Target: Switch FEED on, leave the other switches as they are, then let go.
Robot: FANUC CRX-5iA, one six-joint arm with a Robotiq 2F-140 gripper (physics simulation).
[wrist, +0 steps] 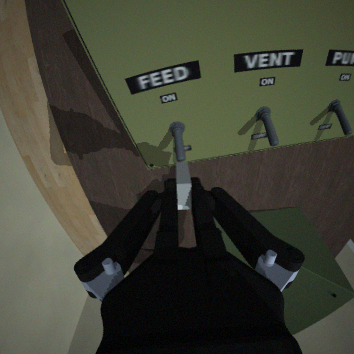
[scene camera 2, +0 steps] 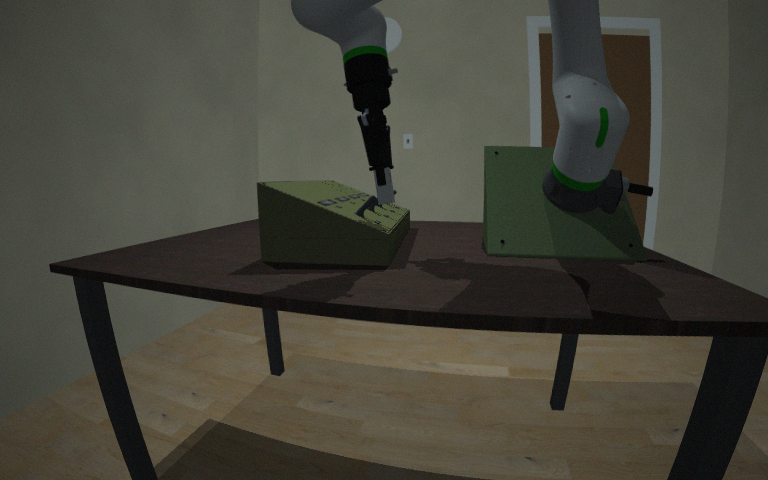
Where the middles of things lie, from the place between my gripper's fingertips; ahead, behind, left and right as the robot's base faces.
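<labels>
There is the sloped switch box [scene camera 2: 318, 222], and my hand is 160 mm short of it. My hand is also 150 mm to the left of the box and 30 mm above it.
</labels>
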